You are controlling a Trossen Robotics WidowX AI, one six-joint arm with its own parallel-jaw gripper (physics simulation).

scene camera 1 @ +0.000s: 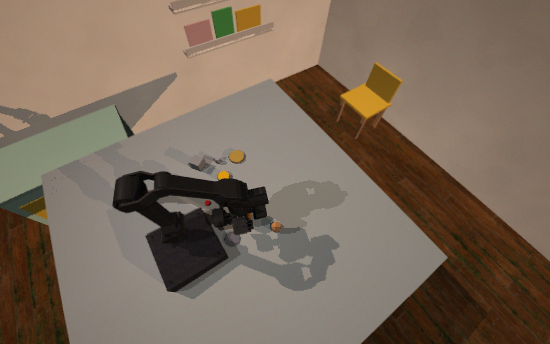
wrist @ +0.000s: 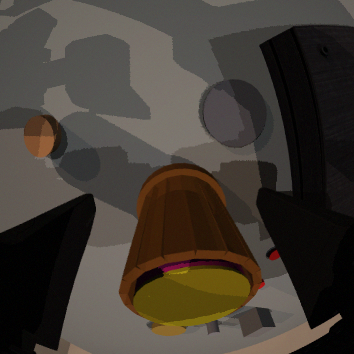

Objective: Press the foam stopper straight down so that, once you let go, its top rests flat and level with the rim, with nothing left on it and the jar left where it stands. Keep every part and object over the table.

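Note:
The tapered brown-orange jar stands on the table, its wide mouth up; in the scene view a sliver of the jar shows beside the fingers. The yellow foam stopper sits in the mouth. A pink-purple strip of inner wall shows along its far edge, while its near edge reaches or overlaps the rim, so it looks tilted. The stopper is hidden in the scene view. Nothing shows on its top except shading. My gripper is open and empty, its fingers apart on either side of the jar in the wrist view.
An orange disc and a grey disc lie near the jar. Two yellow discs, a grey block and a small red piece are towards the back. My base is close.

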